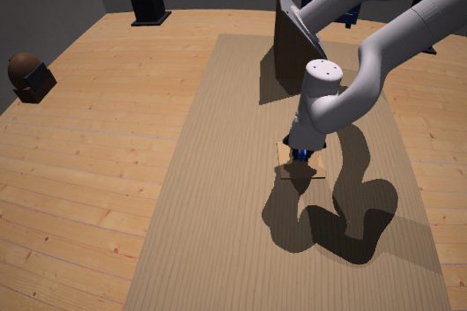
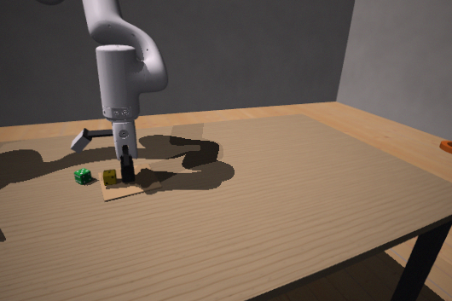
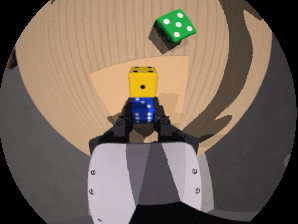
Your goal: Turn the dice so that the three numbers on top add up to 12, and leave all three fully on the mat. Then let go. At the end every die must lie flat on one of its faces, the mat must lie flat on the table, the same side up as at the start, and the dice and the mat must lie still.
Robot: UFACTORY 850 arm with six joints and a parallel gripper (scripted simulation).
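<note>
Now: the blue die 1 cm below my hand. From my hand the other things lie so: yellow die 5 cm behind, 1 cm below; then tan mat 3 cm below; then green die 11 cm behind, 3 cm to the left, 2 cm below.
</note>
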